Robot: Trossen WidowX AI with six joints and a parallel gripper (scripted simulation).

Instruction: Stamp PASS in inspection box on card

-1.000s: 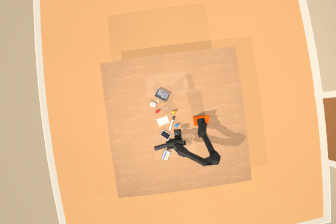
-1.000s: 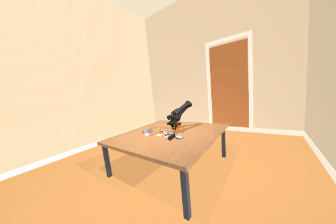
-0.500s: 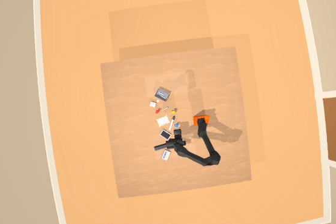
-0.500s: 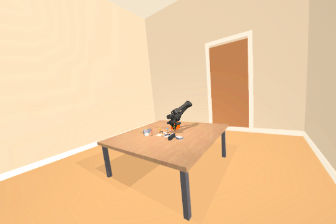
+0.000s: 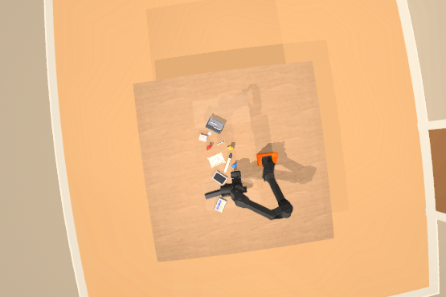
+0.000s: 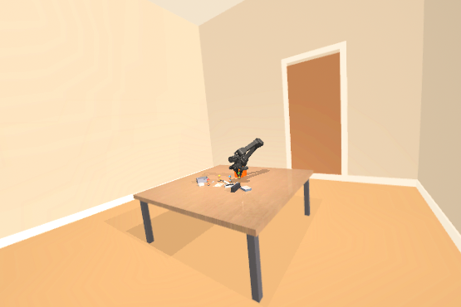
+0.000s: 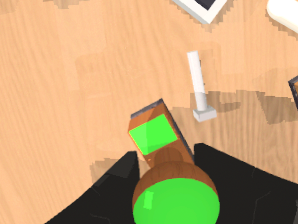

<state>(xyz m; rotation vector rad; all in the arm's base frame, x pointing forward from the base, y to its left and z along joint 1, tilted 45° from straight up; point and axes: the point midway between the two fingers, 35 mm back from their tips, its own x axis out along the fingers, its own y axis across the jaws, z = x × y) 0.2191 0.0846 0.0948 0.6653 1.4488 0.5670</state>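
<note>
Now: gripper tip 110 mm short of the ink pad, 60 mm above it and 50 mm to the left of it. From my gripper tip the other things lie so: black block: 160 mm ahead, 50 mm to the left, 50 mm below; white cylinder: 160 mm to the right, 60 mm below, 20 mm ahead; blue-knobbed stamp: 120 mm to the right, 50 mm below, 10 mm behind.
</note>
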